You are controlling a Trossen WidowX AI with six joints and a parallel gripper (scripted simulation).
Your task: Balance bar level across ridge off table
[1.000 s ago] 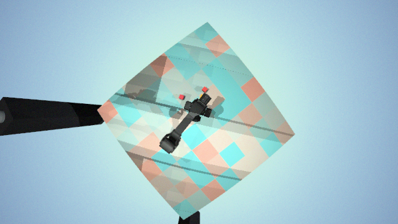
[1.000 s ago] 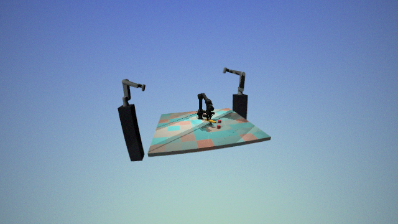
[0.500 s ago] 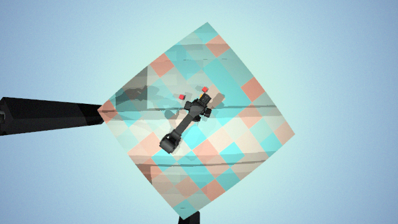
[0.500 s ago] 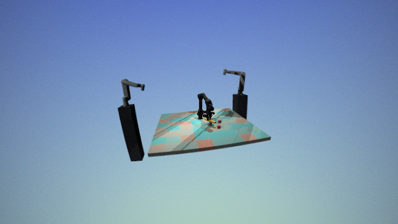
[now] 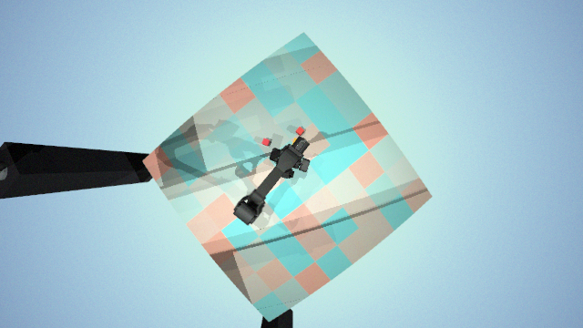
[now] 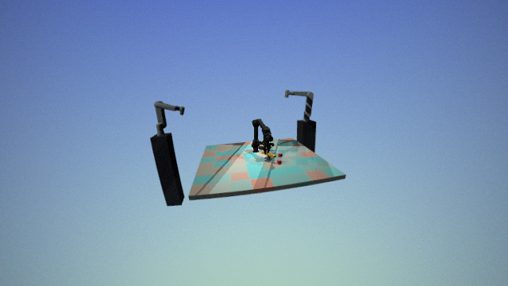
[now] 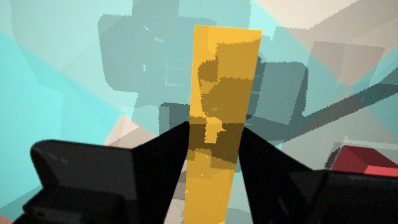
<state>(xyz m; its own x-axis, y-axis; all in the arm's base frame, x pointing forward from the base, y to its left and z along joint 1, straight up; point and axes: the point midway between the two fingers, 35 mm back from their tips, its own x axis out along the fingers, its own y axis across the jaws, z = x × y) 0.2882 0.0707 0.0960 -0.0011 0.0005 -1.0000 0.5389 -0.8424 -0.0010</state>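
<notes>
The yellow bar lies 20 mm ahead of my gripper tip and 20 mm to the left of it. Also, from my gripper tip: grey ridge (20 mm ahead, 20 mm to the left, 10 mm below).
</notes>
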